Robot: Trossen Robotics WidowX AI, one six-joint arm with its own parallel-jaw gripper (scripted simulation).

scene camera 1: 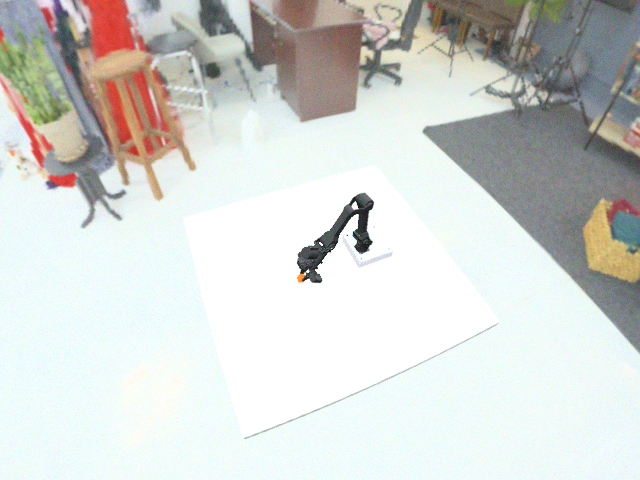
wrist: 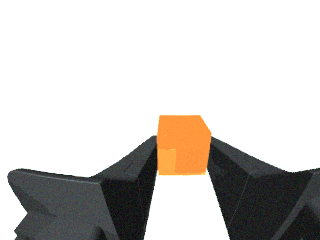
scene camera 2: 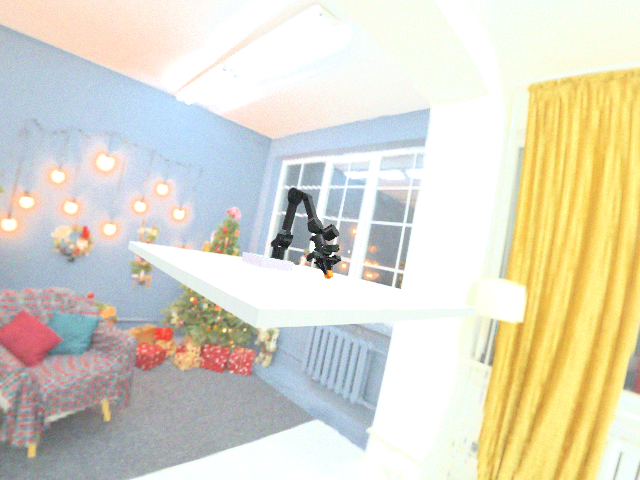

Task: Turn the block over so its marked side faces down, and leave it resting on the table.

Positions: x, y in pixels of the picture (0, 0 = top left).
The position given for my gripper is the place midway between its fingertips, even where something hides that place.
My gripper [wrist: 181, 141] holds a block [wrist: 183, 140].
